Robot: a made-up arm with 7 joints. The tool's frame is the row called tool. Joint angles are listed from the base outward. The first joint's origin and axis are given. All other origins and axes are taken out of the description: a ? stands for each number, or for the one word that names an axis. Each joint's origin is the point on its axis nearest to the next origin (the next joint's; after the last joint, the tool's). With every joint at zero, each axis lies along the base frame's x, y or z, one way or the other. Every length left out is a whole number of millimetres.
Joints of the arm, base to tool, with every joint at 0 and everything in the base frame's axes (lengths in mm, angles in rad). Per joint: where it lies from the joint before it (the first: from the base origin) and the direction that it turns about. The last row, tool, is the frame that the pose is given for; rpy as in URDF.
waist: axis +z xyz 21 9 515
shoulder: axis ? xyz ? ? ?
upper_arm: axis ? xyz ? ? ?
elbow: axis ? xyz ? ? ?
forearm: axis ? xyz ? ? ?
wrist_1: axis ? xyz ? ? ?
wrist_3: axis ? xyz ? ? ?
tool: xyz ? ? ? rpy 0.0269 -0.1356 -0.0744
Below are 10 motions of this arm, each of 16 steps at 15 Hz.
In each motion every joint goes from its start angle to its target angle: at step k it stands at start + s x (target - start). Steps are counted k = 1, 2, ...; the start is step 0. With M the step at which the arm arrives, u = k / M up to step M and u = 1 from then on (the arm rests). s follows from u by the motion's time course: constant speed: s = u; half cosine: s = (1 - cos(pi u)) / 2; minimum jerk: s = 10 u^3 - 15 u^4 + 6 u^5.
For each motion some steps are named. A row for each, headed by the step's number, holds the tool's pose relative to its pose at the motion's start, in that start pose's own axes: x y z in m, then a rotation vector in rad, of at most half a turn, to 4 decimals.
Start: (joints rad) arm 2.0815 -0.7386 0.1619 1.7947 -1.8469 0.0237 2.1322
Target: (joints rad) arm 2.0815 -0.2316 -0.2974 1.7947 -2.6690 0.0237 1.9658
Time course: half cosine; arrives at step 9
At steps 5, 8, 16:
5: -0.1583 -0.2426 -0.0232 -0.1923 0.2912 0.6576
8: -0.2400 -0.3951 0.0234 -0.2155 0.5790 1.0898
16: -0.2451 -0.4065 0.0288 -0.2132 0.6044 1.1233

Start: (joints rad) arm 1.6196 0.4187 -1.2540 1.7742 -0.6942 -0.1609 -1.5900
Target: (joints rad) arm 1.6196 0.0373 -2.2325 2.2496 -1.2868 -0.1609 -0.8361
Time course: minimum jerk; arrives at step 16
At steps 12, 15, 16:
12: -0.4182 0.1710 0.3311 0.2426 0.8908 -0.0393
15: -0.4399 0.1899 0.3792 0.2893 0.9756 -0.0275
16: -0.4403 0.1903 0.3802 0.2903 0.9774 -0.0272

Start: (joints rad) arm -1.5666 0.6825 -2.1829 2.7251 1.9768 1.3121 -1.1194
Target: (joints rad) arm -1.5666 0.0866 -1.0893 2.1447 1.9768 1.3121 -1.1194
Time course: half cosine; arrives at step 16
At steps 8, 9, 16:
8: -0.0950 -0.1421 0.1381 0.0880 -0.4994 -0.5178
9: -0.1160 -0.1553 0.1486 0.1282 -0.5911 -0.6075
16: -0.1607 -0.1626 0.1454 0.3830 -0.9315 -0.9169

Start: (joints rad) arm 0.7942 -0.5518 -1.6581 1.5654 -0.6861 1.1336 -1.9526
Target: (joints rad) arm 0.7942 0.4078 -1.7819 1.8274 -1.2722 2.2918 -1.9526
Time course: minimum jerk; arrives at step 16
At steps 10, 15, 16:
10: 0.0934 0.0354 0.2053 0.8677 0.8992 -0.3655
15: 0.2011 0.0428 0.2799 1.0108 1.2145 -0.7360
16: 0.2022 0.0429 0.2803 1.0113 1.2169 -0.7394

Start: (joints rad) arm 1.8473 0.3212 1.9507 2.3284 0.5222 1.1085 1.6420
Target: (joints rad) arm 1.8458 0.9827 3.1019 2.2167 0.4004 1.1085 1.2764
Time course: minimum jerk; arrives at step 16
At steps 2, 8, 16:
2: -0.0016 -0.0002 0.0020 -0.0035 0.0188 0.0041
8: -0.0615 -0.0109 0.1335 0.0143 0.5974 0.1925
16: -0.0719 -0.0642 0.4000 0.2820 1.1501 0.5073

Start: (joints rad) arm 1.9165 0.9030 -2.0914 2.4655 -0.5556 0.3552 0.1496
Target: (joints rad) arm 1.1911 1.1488 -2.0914 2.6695 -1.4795 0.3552 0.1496
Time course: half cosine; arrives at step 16
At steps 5, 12, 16:
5: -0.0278 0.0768 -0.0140 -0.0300 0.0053 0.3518
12: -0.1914 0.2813 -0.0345 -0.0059 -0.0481 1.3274
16: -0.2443 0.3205 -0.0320 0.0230 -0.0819 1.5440

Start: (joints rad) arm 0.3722 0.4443 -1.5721 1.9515 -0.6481 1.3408 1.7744
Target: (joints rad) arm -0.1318 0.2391 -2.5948 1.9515 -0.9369 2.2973 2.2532
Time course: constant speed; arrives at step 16
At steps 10, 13, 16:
10: 0.3789 -0.2559 -0.2248 -1.1329 -0.9503 -0.6987
13: 0.4608 -0.3632 -0.1948 -1.4597 -1.2705 -0.9070
16: 0.5139 -0.4591 -0.1311 -1.7807 -1.6105 -1.1022

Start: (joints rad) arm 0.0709 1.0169 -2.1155 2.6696 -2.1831 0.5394 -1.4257
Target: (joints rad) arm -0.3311 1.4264 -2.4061 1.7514 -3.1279 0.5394 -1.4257
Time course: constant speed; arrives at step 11
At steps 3, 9, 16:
3: 0.1235 -0.0916 0.0457 -0.1654 0.0503 0.4958
9: 0.3764 -0.1039 0.1516 -0.5696 0.2015 1.4328
16: 0.4431 -0.0648 0.1825 -0.7292 0.2540 1.7215

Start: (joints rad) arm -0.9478 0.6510 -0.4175 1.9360 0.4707 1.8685 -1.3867
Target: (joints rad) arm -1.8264 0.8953 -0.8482 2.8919 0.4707 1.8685 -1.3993
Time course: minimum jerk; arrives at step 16
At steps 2, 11, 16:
2: -0.0068 -0.0022 0.0090 -0.0163 -0.0074 -0.0105
11: -0.3422 0.0808 0.2999 -0.7454 -0.0053 -0.5973
16: -0.3893 0.1193 0.3221 -0.8534 0.0882 -0.7291

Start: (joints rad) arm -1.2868 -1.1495 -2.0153 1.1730 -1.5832 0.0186 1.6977
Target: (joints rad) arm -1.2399 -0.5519 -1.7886 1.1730 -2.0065 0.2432 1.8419
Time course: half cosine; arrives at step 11
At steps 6, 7, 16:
6: -0.0266 0.1039 0.0294 -0.0219 -0.1686 0.5170
7: -0.0391 0.1259 0.0353 -0.0239 -0.2156 0.6402
16: -0.0728 0.1681 0.0461 -0.0201 -0.3234 0.9025

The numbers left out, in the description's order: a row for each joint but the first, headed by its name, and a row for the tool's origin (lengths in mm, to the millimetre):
shoulder: axis +y, xyz -12 23 0
upper_arm: axis +z, xyz 10 0 217
elbow: axis -y, xyz 47 0 0
forearm: axis -z, xyz 123 0 -419
wrist_1: axis +y, xyz 0 7 0
wrist_3: axis -z, xyz 74 0 -103
tool: xyz 13 7 0

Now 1 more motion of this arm.
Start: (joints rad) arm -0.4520 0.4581 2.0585 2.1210 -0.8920 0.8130 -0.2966
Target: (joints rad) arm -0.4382 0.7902 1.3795 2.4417 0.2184 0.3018 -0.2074
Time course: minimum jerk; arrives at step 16
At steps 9, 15, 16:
9: -0.1924 -0.2614 0.0598 -0.2211 -0.2808 -0.8028
15: -0.3439 -0.3693 0.1490 -0.5051 -0.5237 -1.2053
16: -0.3448 -0.3698 0.1496 -0.5070 -0.5252 -1.2074

